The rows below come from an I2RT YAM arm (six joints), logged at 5 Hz.
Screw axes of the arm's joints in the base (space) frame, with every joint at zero. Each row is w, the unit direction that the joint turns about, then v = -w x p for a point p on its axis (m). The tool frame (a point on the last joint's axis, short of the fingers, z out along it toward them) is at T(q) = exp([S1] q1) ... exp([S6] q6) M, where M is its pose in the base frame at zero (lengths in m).
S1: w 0 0 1 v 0 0 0
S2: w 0 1 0 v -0.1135 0 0.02
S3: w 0 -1 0 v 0.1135 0 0.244
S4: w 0 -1 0 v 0.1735 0 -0.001
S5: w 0 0 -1 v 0 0.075 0
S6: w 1 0 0 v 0 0.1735 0
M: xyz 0.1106 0 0.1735 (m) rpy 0 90 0 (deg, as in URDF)
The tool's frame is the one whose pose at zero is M.
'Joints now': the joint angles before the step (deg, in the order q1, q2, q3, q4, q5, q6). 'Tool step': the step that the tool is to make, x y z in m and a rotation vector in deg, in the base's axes. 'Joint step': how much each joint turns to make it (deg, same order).
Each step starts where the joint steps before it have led.
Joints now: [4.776, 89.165, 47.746, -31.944, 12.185, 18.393]
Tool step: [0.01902, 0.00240, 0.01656, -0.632, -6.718, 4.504]
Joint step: [0.110, -0.021, 2.908, 4.677, -0.414, -4.633]
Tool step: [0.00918, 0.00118, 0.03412, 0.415, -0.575, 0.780]
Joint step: [-0.001, -1.028, 7.167, -7.474, -0.657, -0.570]
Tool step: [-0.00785, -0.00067, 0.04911, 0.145, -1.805, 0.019]
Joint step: [0.000, -4.437, 6.930, -9.552, 0.000, -0.021]
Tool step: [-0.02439, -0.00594, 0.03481, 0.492, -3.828, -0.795]
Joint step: [-0.852, -6.994, 1.376, -4.524, -0.196, 0.044]
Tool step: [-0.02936, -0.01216, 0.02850, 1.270, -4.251, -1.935]
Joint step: [-2.624, -7.344, 0.459, -3.496, -1.269, -0.001]
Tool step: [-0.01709, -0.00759, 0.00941, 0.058, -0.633, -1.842]
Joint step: [-1.878, -3.432, 0.001, -2.799, -0.064, 0.001]
